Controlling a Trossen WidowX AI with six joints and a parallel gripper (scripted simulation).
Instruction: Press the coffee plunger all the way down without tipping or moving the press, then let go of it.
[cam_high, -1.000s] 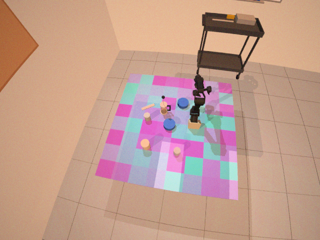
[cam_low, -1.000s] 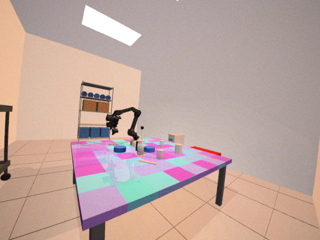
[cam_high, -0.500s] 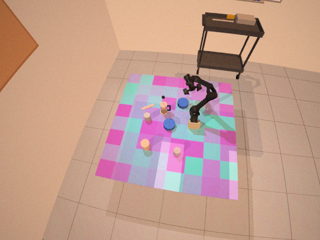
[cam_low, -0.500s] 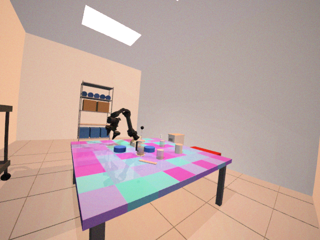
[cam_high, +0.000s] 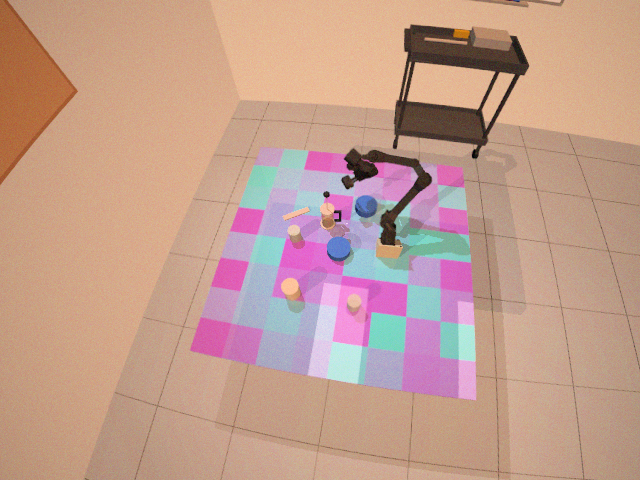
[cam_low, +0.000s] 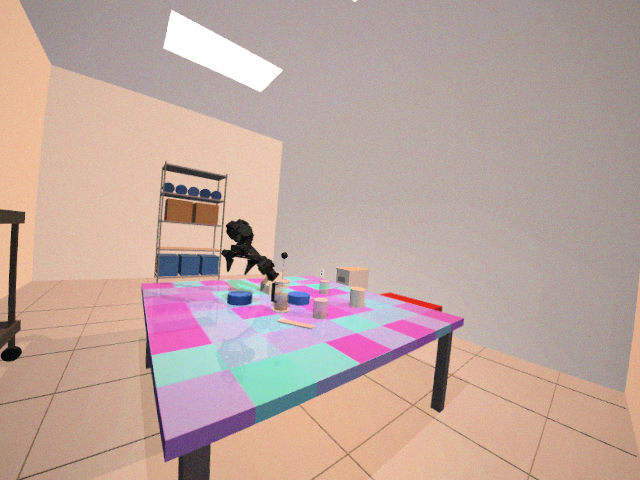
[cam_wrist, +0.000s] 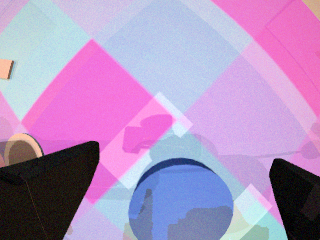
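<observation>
The coffee press is 12 cm ahead of my gripper tip, 17 cm to the left of it and 3 cm below it.
</observation>
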